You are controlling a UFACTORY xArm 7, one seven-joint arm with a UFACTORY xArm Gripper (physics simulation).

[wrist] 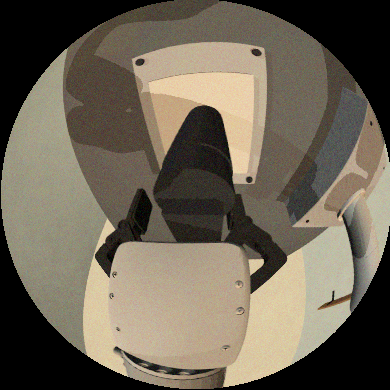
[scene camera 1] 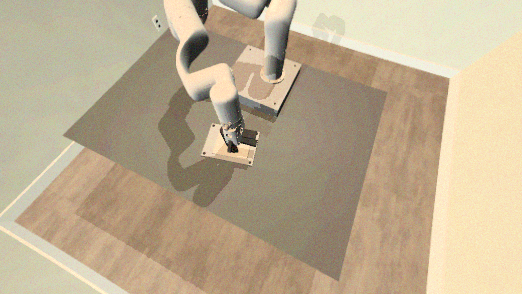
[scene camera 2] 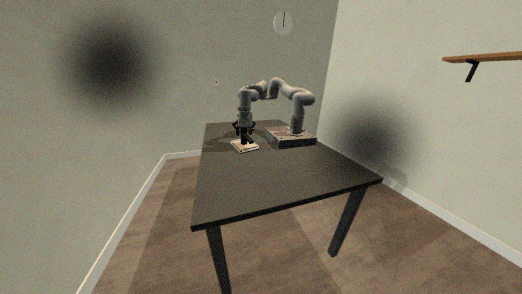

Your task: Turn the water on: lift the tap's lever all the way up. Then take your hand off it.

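Seen in the pictures: gripper, fingertip midpoint: (scene camera 1: 237, 141) (scene camera 2: 244, 135); arm's base at its link origin: (wrist: 351, 203) (scene camera 1: 272, 74) (scene camera 2: 294, 133).
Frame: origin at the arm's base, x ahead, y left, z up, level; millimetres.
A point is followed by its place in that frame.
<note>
The black tap (scene camera 1: 232, 147) (scene camera 2: 243, 138) @(x 411, y -69, z -3 mm) (wrist: 202, 135) @(x 397, y -113, z 49 mm) stands upright on a pale square base plate (scene camera 1: 211, 140) @(x 413, y -183, z -58 mm) (wrist: 197, 56) @(x 408, y -185, z -58 mm). Its lever (scene camera 1: 251, 133) @(x 389, y 15, z 90 mm) (wrist: 194, 227) @(x 399, y -75, z 90 mm) runs from the tap's top toward the palm side in the wrist view; its exact tilt is hard to read. The spout (scene camera 1: 248, 142) @(x 401, y 2, z 18 mm) shows below the lever in the first scene view. My gripper (scene camera 1: 231, 140) @(x 416, y -39, z 33 mm) (scene camera 2: 244, 131) @(x 416, y -39, z 33 mm) (wrist: 184, 194) @(x 416, y -39, z 33 mm) is open, low over the tap, with one finger on each side of the lever and its head. Nothing is gripped. The gripper partly hides the lever in the second scene view.
The plate rests on a dark table (scene camera 1: 300, 185) @(x 497, y 265, z -65 mm) (scene camera 2: 280, 180) @(x 388, y 384, z -66 mm). The arm's raised base block (scene camera 1: 250, 60) @(x -56, y -137, z 1 mm) (scene camera 2: 297, 142) @(x 57, y 104, z -27 mm) (wrist: 320, 165) @(x 182, y -54, z -42 mm) stands close by, on the right side in the wrist view. A wall shelf (scene camera 2: 480, 56) is far off to the right.
</note>
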